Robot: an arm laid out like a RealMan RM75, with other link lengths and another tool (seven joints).
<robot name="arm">
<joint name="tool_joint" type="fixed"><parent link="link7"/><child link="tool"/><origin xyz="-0.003 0 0.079" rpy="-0.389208 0 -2.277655"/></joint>
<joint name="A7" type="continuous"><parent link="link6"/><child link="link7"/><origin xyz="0 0 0.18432"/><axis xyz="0 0 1"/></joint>
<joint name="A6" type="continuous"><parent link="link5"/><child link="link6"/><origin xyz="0 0 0"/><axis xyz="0 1 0"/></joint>
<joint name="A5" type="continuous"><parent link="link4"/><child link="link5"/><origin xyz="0 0 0.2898"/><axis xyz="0 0 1"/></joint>
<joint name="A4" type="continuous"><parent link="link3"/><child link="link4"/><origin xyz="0 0 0"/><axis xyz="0 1 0"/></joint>
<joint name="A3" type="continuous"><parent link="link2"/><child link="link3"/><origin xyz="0 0 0.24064"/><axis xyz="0 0 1"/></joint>
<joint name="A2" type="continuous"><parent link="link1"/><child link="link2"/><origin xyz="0 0 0"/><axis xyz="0 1 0"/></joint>
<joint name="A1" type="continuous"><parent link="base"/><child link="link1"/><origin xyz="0 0 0.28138"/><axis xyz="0 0 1"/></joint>
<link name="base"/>
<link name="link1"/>
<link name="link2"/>
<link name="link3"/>
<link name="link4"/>
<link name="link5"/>
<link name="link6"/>
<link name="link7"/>
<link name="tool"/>
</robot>
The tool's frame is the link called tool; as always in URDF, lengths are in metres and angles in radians. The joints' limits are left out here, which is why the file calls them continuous.
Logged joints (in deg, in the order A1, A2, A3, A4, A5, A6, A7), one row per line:
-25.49, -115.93, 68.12, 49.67, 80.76, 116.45, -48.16
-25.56, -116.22, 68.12, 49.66, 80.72, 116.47, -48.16
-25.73, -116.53, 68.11, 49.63, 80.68, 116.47, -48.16
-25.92, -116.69, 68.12, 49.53, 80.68, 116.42, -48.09
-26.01, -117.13, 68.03, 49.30, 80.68, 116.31, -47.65
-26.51, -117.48, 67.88, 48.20, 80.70, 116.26, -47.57
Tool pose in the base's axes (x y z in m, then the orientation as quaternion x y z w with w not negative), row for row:
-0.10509, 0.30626, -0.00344, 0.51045, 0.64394, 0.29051, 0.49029
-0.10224, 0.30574, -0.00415, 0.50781, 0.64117, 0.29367, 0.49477
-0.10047, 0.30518, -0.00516, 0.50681, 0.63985, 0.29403, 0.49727
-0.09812, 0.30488, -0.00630, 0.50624, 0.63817, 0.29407, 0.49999
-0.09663, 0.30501, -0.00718, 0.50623, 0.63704, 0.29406, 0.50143
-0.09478, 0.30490, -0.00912, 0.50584, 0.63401, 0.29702, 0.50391
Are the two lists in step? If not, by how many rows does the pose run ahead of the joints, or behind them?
The pose runs 1 row behind the joints: the pose in row i belongs to the joints in row i - 1.
